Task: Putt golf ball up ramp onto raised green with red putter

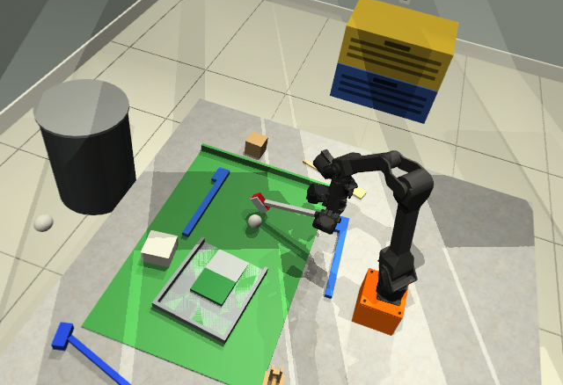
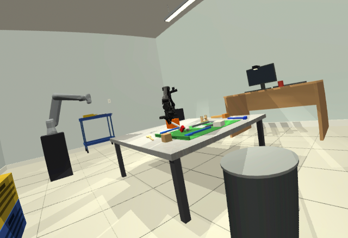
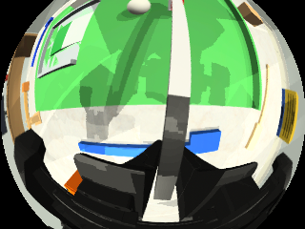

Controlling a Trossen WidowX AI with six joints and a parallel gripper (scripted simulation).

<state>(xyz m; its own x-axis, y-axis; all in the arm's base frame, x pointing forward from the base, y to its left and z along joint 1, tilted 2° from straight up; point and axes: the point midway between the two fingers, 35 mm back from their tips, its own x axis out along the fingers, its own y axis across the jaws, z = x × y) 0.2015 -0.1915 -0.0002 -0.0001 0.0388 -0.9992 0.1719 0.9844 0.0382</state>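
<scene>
The red putter lies 120 mm ahead of my gripper tip and 20 mm to the right of it. The rest, counted from my gripper tip: white golf ball (220 mm ahead, 50 mm below, 30 mm to the left); green mat (280 mm ahead, 140 mm to the left, 80 mm below); brown cube (320 mm ahead, 300 mm to the right, 50 mm below).
</scene>
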